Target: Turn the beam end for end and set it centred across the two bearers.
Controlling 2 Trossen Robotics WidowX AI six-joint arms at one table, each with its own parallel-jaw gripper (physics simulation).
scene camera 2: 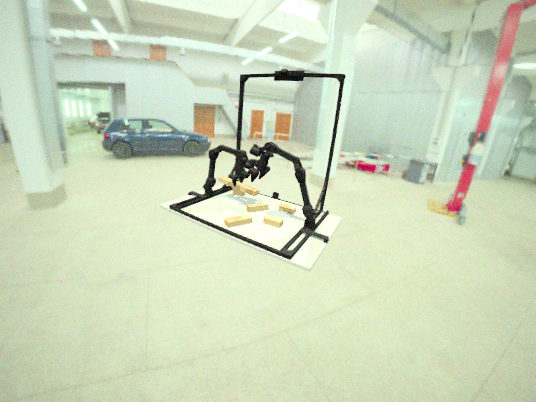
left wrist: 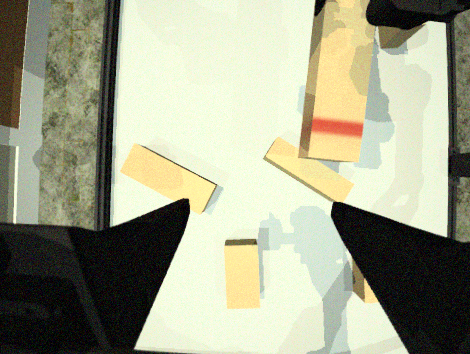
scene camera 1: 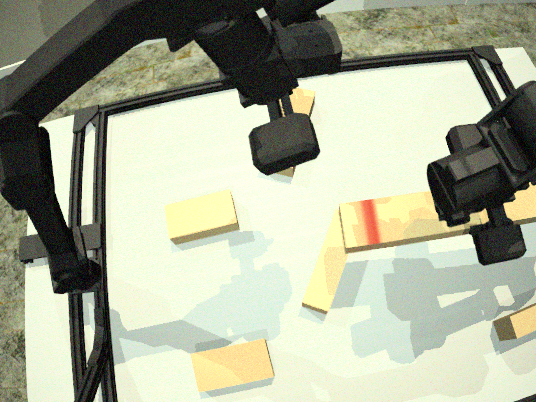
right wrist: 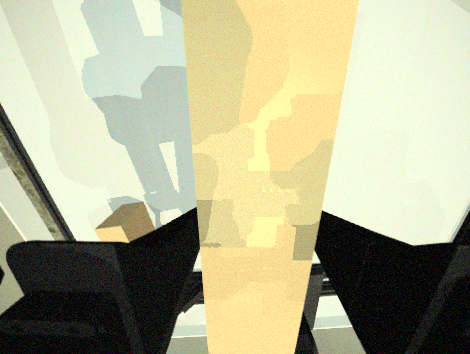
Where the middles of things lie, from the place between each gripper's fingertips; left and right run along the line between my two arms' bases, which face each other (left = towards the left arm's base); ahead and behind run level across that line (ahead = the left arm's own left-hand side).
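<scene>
The beam (scene camera 1: 386,222) is 10 mm above my right hand, and I can see it from here. Going by its middle, the beam is nearer to my right hand than to my left hand.
From my left hand I find the beam 11 cm below, 11 cm behind and 24 cm to the right.
</scene>
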